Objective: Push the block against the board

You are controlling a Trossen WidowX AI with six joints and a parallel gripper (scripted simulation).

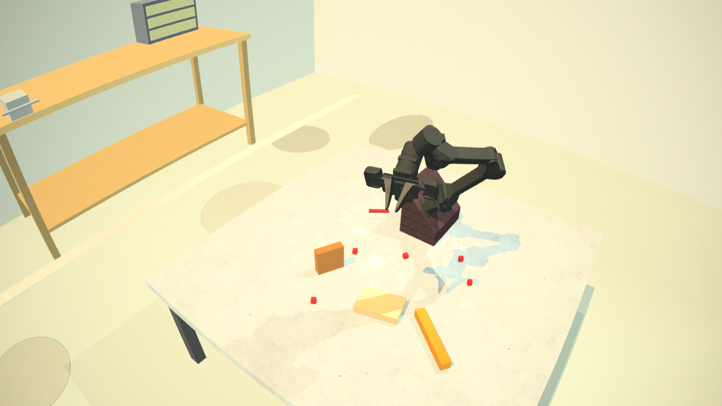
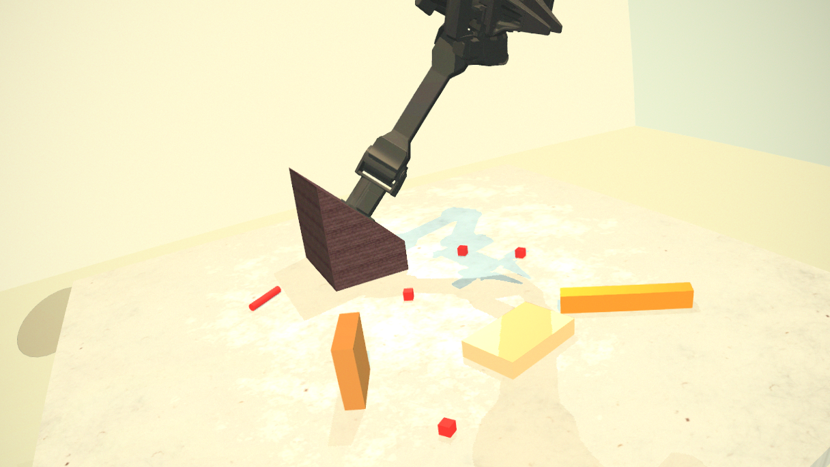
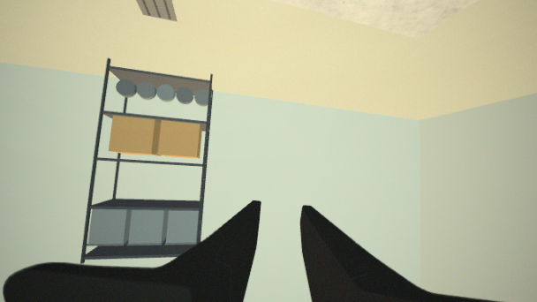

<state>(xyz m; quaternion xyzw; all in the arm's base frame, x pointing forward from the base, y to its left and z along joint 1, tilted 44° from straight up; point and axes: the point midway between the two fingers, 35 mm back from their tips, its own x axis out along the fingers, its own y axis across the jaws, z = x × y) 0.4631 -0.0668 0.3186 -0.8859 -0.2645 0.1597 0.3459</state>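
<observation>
The square block lies 390 mm below my gripper tip, 300 mm to the right of it and 60 mm behind it. From my gripper tip the other things lie so: orange-yellow bar: 430 mm below, 150 mm to the left, 60 mm behind; red stick: 440 mm below, 420 mm behind, 390 mm to the right; flat pale yellow slab: 430 mm below, 50 mm to the right, 50 mm behind.
</observation>
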